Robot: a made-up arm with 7 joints.
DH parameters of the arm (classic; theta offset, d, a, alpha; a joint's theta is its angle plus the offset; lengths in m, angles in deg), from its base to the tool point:
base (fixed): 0 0.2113 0.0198 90
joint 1: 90 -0.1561 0.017 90
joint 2: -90 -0.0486 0.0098 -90
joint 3: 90 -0.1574 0.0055 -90
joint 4: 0 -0.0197 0.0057 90
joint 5: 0 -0.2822 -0.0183 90
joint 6: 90 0.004 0.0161 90
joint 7: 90 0.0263 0.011 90
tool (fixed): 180 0.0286 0 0
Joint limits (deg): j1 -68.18..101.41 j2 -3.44..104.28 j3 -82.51..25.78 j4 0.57..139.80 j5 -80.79..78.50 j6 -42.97..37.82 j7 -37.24..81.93
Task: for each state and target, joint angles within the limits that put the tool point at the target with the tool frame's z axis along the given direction. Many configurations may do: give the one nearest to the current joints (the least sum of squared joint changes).
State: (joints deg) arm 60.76 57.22 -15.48 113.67 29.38 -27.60 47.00
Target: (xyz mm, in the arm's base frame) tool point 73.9 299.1 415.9 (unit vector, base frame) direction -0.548 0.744 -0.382
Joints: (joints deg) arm 68.99 70.74 -0.36 102.04 20.18 -18.06 45.58
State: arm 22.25 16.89 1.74 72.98 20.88 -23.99 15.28
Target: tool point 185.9 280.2 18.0 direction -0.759 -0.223 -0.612
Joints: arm -8.33 0.58 18.82 92.64 24.26 -40.30 16.00
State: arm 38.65 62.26 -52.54 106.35 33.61 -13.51 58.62
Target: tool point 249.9 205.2 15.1 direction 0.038 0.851 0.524
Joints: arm 33.87 50.45 -68.61 80.40 28.76 -13.25 51.31
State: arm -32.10 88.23 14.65 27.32 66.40 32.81 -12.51
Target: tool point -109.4 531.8 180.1 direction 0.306 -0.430 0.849
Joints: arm -39.37 64.57 18.82 2.02 70.19 37.82 16.68
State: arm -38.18 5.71 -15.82 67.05 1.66 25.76 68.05
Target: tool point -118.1 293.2 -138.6 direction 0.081 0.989 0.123
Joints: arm -35.72 26.54 -37.89 38.49 37.35 -28.45 81.93
